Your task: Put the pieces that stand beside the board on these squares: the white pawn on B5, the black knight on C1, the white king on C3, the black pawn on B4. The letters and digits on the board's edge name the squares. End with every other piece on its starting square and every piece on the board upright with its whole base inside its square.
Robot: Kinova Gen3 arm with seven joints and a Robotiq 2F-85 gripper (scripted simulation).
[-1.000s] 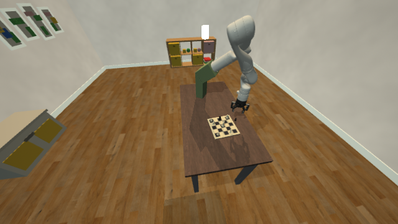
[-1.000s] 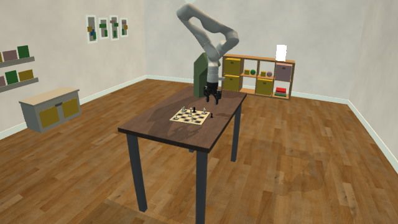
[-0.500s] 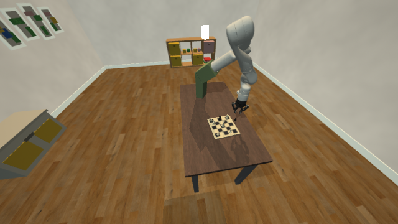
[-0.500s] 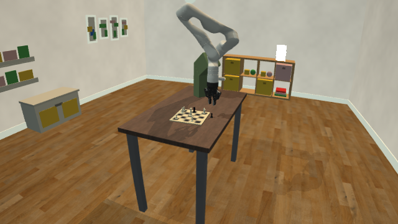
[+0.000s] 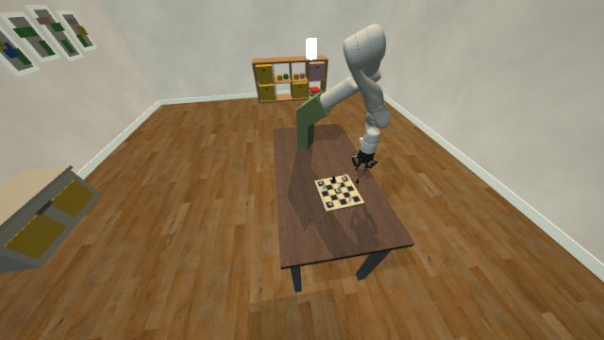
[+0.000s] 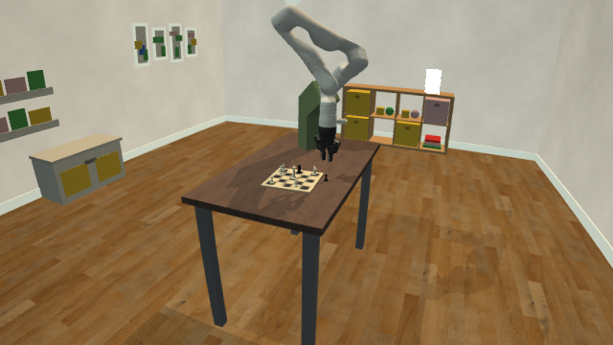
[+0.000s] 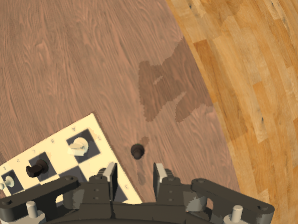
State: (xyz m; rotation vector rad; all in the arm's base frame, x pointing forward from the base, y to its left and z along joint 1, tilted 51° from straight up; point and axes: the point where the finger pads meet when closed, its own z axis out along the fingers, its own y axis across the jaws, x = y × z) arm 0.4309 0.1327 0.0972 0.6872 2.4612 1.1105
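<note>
Right now my hand is 10 cm above the black pawn. The rest, counted from my hand: black knight 14 cm to the right, 9 cm below, 2 cm behind; chessboard 13 cm to the right, 11 cm below, 6 cm ahead; white king 13 cm to the right, 7 cm below, 6 cm ahead.
</note>
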